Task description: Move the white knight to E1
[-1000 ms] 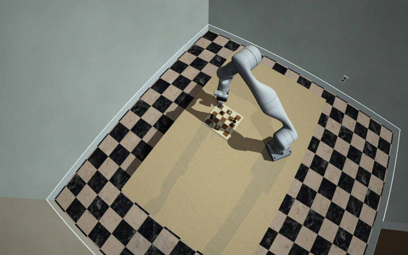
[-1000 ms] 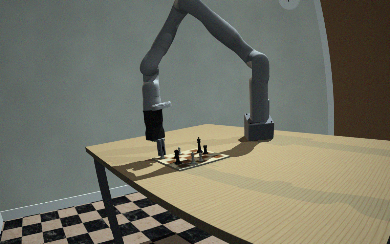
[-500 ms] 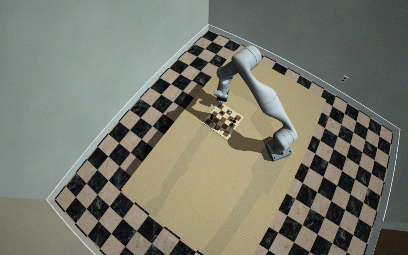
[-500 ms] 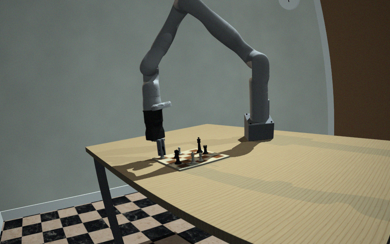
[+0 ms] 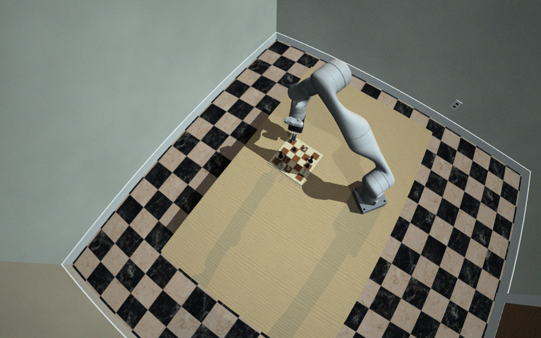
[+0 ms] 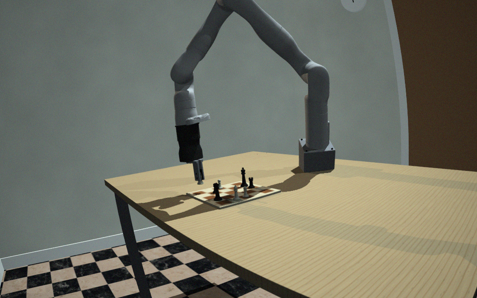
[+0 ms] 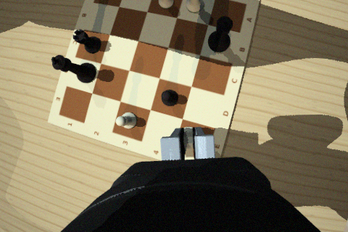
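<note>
The black king is 150 mm behind my hand, 30 mm below it and 20 mm to the left of it. The rest, counted from my hand: black pawn 50 mm below, 40 mm behind, 30 mm to the left; then chessboard 80 mm behind, 60 mm to the left, 60 mm below.
</note>
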